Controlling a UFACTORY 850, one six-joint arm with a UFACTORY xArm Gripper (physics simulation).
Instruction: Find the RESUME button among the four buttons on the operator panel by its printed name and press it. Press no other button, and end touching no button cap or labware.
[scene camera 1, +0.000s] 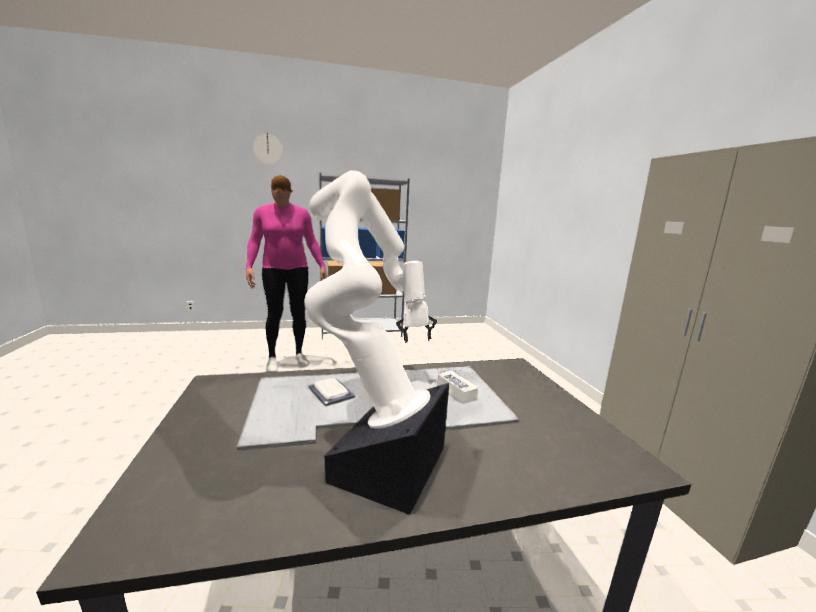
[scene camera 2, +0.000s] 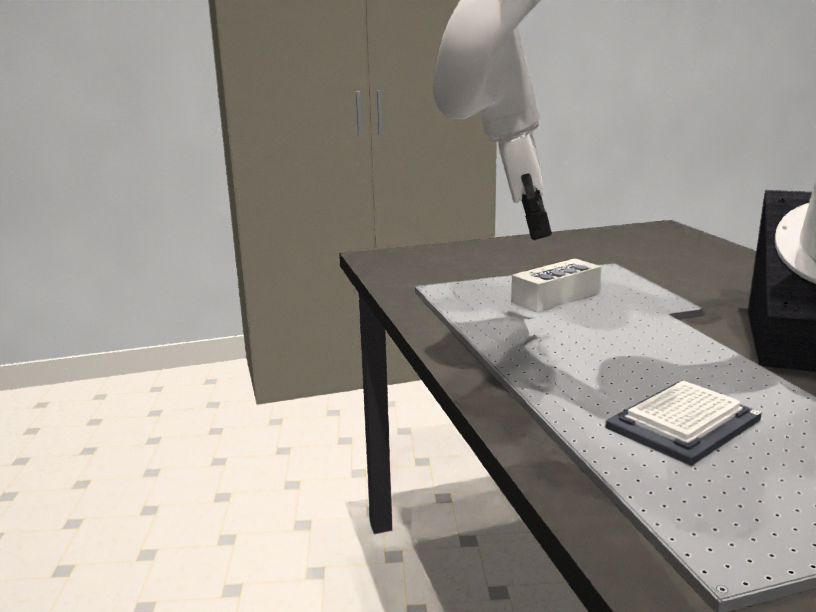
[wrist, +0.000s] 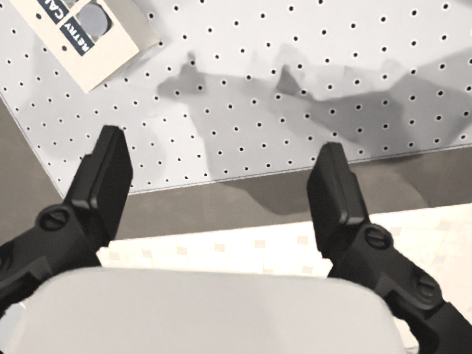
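The operator panel (scene camera 1: 465, 391) (scene camera 2: 568, 288) (wrist: 106, 64) is a cream box with a row of round grey button caps on top, standing on the perforated plate. In the wrist view part of it shows at the top left, with a grey cap (wrist: 94, 20) beside a dark label reading RETRY and part of another label reading "CAL". The name RESUME cannot be read in these views. My gripper (scene camera 1: 417, 337) (scene camera 2: 540, 237) (wrist: 223, 156) is open and empty. It hangs above the plate, clear of the panel, which lies up and left of the fingers in the wrist view.
A white well plate (scene camera 1: 330, 388) (scene camera 2: 685, 409) sits in a dark holder (scene camera 2: 690, 454) on the perforated plate (scene camera 1: 280, 415) (scene camera 2: 659, 355) (wrist: 240, 30). The table (scene camera 1: 527, 474) ends near the panel's side. A person (scene camera 1: 283, 237), a shelf rack (scene camera 1: 408, 230) and a cabinet (scene camera 1: 692, 368) (scene camera 2: 303, 197) stand beyond it.
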